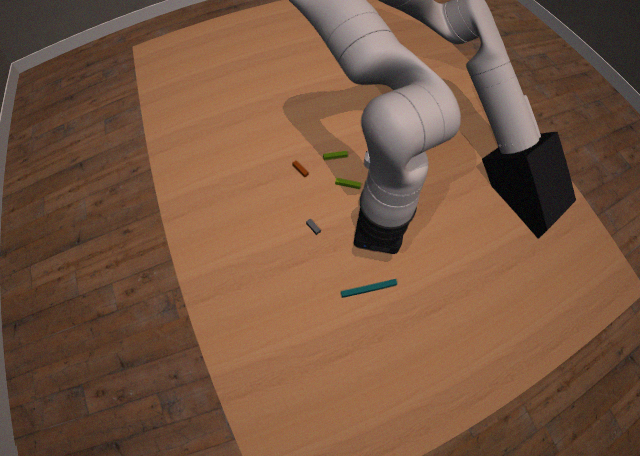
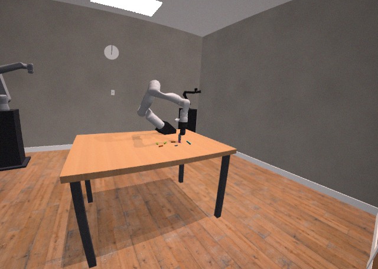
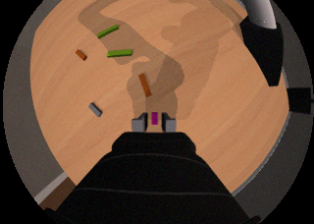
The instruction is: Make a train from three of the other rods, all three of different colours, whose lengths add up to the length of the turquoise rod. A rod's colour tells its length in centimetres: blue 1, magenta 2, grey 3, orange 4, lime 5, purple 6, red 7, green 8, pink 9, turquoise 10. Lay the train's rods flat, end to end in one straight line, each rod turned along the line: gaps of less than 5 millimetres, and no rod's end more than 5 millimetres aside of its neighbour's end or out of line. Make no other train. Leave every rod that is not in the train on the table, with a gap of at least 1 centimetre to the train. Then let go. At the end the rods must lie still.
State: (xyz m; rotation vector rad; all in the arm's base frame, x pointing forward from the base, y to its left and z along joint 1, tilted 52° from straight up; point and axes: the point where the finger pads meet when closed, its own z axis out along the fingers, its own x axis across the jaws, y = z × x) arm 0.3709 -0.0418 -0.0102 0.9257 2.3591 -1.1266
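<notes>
The magenta rod lies 30 mm below my hand. Also, from my hand: turquoise rod: 60 mm to the left, 50 mm ahead, 30 mm below; then grey rod: 90 mm to the right, 70 mm ahead, 30 mm below.
</notes>
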